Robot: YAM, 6 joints.
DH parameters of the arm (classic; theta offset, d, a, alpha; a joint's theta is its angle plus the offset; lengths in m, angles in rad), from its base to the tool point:
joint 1: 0 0.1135 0.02 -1.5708
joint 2: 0 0 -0.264 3.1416
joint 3: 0.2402 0 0.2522 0
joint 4: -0.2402 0 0.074 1.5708
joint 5: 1.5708 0 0 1.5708
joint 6: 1.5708 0.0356 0 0
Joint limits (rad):
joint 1: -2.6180..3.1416
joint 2: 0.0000..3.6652
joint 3: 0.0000..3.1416
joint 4: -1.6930..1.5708
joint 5: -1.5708..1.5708
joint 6: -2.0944..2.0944
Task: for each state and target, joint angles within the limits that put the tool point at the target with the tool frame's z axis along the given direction. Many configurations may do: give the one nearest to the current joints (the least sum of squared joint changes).
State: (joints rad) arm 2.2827 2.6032 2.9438 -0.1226 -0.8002 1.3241
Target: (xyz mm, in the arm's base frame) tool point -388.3 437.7 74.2 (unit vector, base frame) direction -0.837 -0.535 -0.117
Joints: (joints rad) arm 2.2363 3.0123 2.7247 -0.5963 -1.4189 1.3241
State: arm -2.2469 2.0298 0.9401 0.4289 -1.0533 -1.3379
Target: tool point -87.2 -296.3 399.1 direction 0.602 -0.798 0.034
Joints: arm -1.9560 1.3569 1.2021 0.2209 -1.0306 -1.3379
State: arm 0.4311 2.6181 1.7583 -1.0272 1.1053 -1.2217
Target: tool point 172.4 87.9 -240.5 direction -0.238 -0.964 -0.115
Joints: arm 0.5943 3.4785 1.7559 -1.2642 0.7285 -1.2217
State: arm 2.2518 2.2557 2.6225 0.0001 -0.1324 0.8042
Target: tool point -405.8 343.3 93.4 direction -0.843 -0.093 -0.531
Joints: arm 2.3966 2.4936 1.8045 -0.0727 -0.6938 0.8042
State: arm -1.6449 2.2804 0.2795 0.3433 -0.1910 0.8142
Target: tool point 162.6 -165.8 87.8 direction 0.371 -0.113 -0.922
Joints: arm -0.8252 1.5936 0.5166 -0.1456 -0.1971 0.8142
